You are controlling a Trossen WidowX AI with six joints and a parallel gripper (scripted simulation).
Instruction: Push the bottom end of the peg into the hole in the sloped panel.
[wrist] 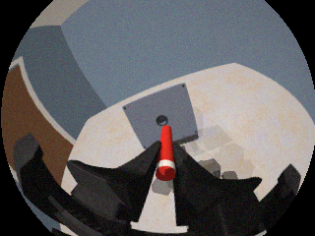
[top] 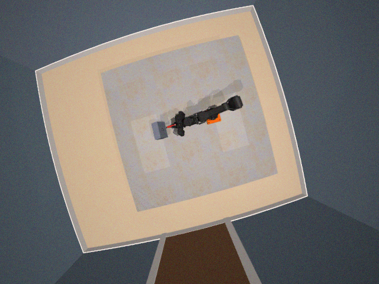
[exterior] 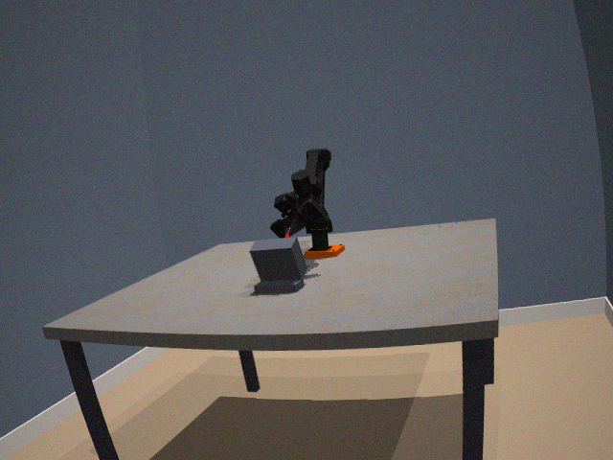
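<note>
Now: gripper tip 110 mm short of the grey sloped panel, 50 mm above it and 20 mm to the right of it. From my gripper tip the other things lie so: panel foot (130 mm ahead, 120 mm below, 20 mm to the left); red peg (10 mm behind, 10 mm above).
</note>
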